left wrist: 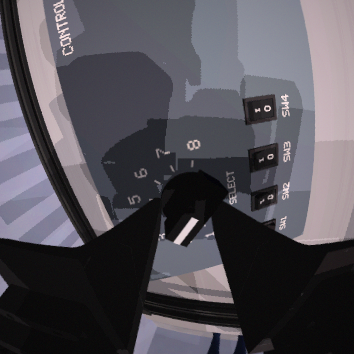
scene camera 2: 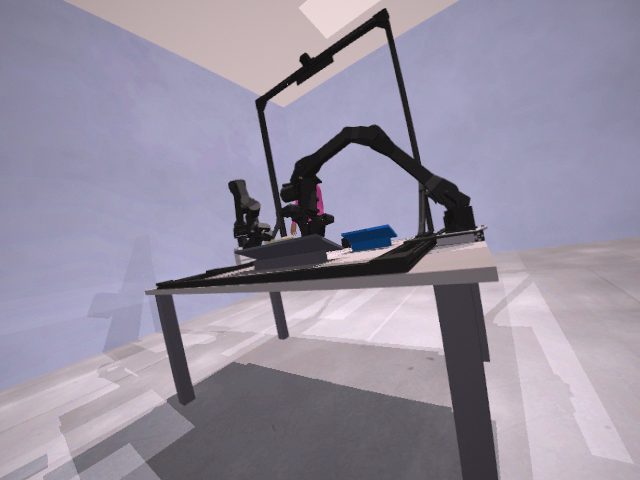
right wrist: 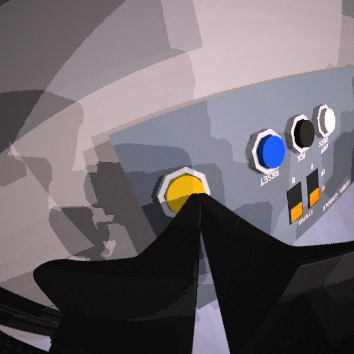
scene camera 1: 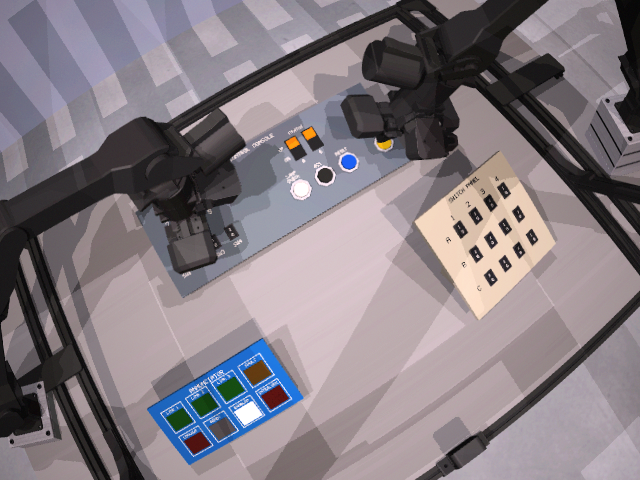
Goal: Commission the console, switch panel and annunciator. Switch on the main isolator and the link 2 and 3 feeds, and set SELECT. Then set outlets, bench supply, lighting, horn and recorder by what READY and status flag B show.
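Places are measured from the left arm's base along level axes (x right, y ahead, z up), in metres.
Where they show: left gripper, fingertip midpoint: (left wrist: 185, 204) (scene camera 1: 186, 216); right gripper, fingertip midpoint: (right wrist: 197, 199) (scene camera 1: 378, 140); left arm's base, origin of the base link: (scene camera 2: 461, 230) (scene camera 1: 25, 414); right arm's base, origin of the base link: (scene camera 1: 635, 116).
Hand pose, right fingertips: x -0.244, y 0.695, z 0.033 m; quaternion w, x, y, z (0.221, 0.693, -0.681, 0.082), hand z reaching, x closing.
Things, the pixels of their top centre, and the offset from my right fingertips. "*": a spot on its surface instead.
- black SELECT knob, surface spot: (left wrist: 189, 212) * dx +0.036, dy -0.306, dz +0.033 m
- SW4, surface spot: (left wrist: 260, 108) * dx +0.068, dy -0.255, dz -0.006 m
- SW3, surface spot: (left wrist: 262, 157) * dx +0.074, dy -0.284, dz -0.004 m
- SW2, surface spot: (left wrist: 264, 197) * dx +0.082, dy -0.313, dz -0.005 m
- yellow button, middle of its top: (right wrist: 189, 201) (scene camera 1: 383, 139) dx +0.004, dy +0.007, dz +0.003 m
- console, middle of its top: (scene camera 1: 266, 167) (scene camera 2: 281, 240) dx +0.010, dy -0.177, dz +0.039 m
- Status flag B, surface spot: (right wrist: 295, 202) (scene camera 1: 312, 139) * dx -0.028, dy -0.097, dz +0.016 m
- annunciator, surface spot: (scene camera 1: 262, 345) * dx +0.255, dy -0.256, dz +0.018 m
- ENABLED, surface spot: (scene camera 1: 248, 412) * dx +0.333, dy -0.307, dz -0.013 m
- RESET button, middle of its top: (right wrist: 278, 155) (scene camera 1: 348, 159) dx +0.021, dy -0.057, dz +0.006 m
- ACK button, middle of its top: (right wrist: 311, 136) (scene camera 1: 324, 172) dx +0.031, dy -0.097, dz +0.006 m
- lamp check button, middle of its top: (right wrist: 333, 122) (scene camera 1: 300, 187) dx +0.041, dy -0.138, dz +0.006 m
My left gripper (left wrist: 185, 204) is shut on the black SELECT knob (left wrist: 189, 212); its white mark points down and left in the left wrist view, the number there hidden. SW4 (left wrist: 260, 108), SW3 (left wrist: 262, 157) and SW2 (left wrist: 264, 197) show beside it; SW1 is partly hidden. My right gripper (right wrist: 197, 199) is shut and empty at the yellow button (right wrist: 182, 190) (scene camera 1: 384, 145) of the console (scene camera 1: 268, 206) (scene camera 2: 289, 245). Status flag B (scene camera 1: 311, 137) (right wrist: 295, 202) shows orange at its UP end. On the annunciator (scene camera 1: 262, 345), READY (scene camera 1: 222, 427) is grey and ENABLED (scene camera 1: 248, 412) bright white.
The beige switch panel (scene camera 1: 439, 222) stands at the right in scene camera 1, with rows of small black rockers. The RESET button (scene camera 1: 348, 162) (right wrist: 271, 152) is blue, the ACK button (scene camera 1: 324, 175) black, the lamp check button (scene camera 1: 300, 189) white. Dark rails edge the table.
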